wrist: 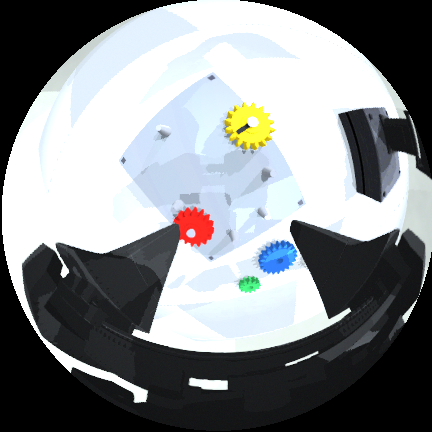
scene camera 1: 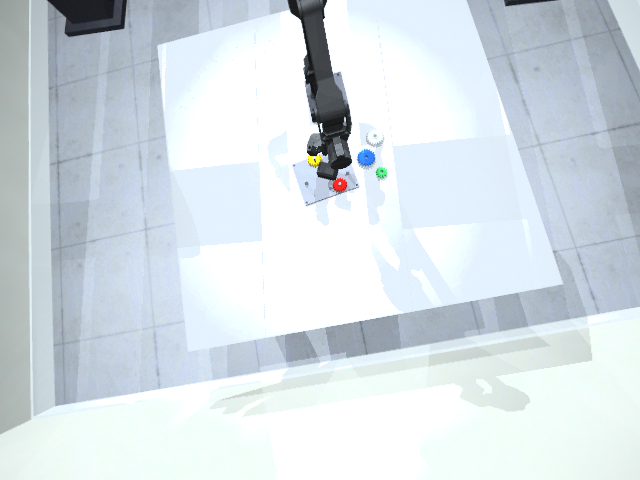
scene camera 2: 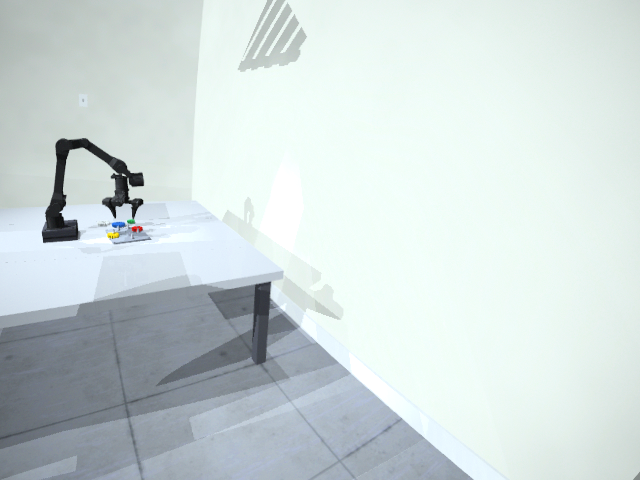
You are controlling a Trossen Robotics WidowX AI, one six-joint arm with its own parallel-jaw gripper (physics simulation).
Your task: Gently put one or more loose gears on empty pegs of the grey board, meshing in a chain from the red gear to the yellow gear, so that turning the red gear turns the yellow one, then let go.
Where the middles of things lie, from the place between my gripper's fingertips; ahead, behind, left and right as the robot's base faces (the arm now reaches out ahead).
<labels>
I see my gripper 4 cm past the blue gear (wrist: 277, 256), 12 cm to the right of it and 6 cm above it. Also, from my hand: grey board (scene camera 1: 317, 189) 1 cm ahead, 4 cm to the right, 7 cm below; then red gear (wrist: 203, 228) 6 cm ahead, 1 cm to the left, 6 cm below.
</labels>
